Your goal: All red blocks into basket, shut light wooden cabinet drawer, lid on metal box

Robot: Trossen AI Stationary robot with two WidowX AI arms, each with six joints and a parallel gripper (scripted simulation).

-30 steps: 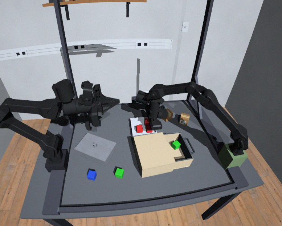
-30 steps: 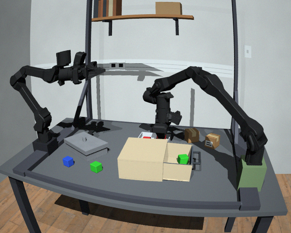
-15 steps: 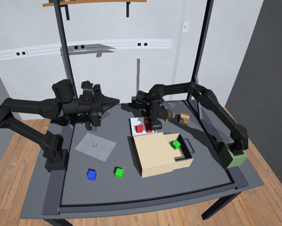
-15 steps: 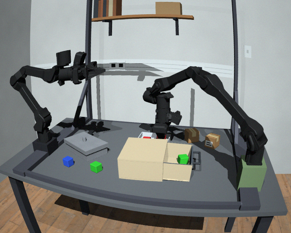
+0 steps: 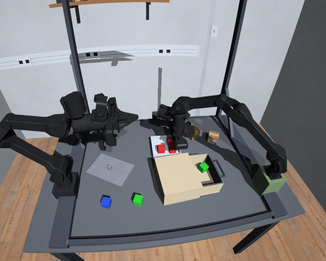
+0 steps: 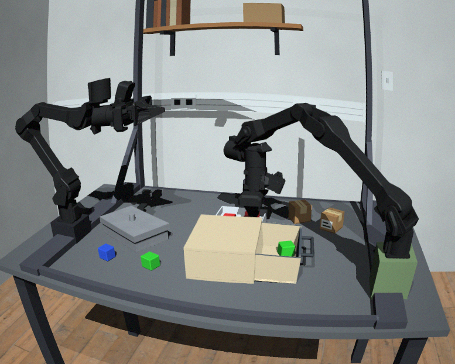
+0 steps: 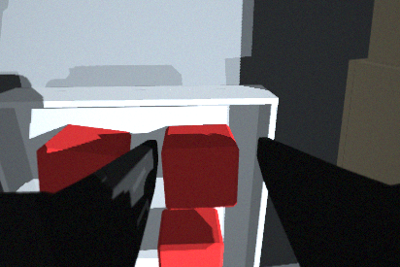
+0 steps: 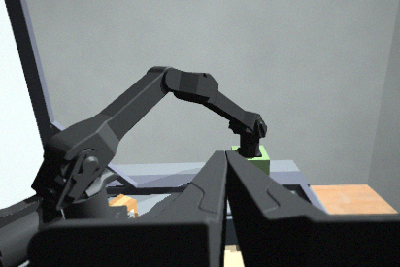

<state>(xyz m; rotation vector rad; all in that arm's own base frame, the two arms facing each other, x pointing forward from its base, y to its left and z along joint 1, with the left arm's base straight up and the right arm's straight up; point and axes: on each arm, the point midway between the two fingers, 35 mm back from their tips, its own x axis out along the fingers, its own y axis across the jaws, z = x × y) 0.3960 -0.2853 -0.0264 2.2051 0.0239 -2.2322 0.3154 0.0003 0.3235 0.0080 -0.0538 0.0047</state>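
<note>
The white basket lies 7 cm below my left hand, 6 cm to the right of it and 3 cm behind it. Also, from my left hand: grey lid 32 cm to the right, 16 cm ahead, 3 cm below; drawer 17 cm ahead, 11 cm to the left, 4 cm below; light wooden cabinet 19 cm ahead, 4 cm below, 3 cm to the left.
</note>
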